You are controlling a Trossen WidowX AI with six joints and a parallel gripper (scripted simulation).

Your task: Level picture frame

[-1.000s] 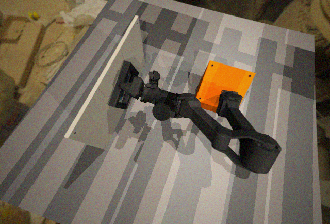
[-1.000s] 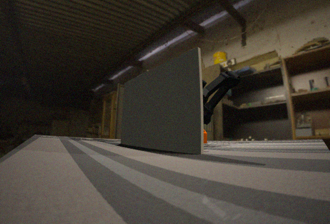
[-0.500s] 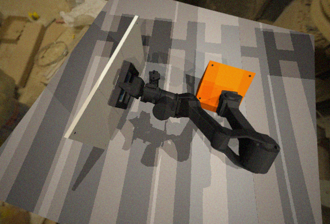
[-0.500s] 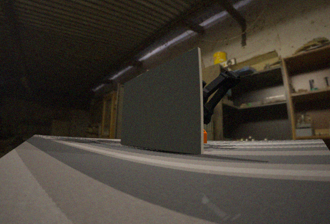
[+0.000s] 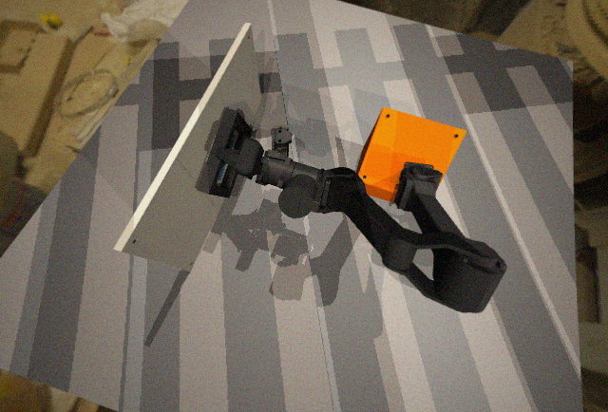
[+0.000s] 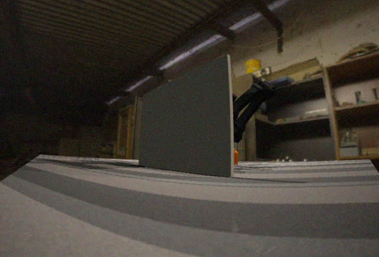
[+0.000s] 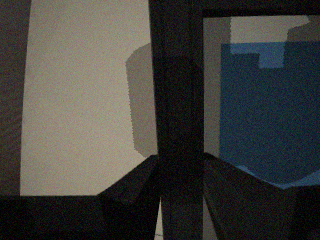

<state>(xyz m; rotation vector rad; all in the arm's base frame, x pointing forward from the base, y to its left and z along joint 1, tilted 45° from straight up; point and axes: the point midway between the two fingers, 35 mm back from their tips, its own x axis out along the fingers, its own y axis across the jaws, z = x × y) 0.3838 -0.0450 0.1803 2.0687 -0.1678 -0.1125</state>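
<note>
My gripper tip is 2 cm to the left of the picture frame and 5 cm above it. Round my gripper tip: grey wall panel: 2 cm ahead, 1 cm to the right, 6 cm below.
</note>
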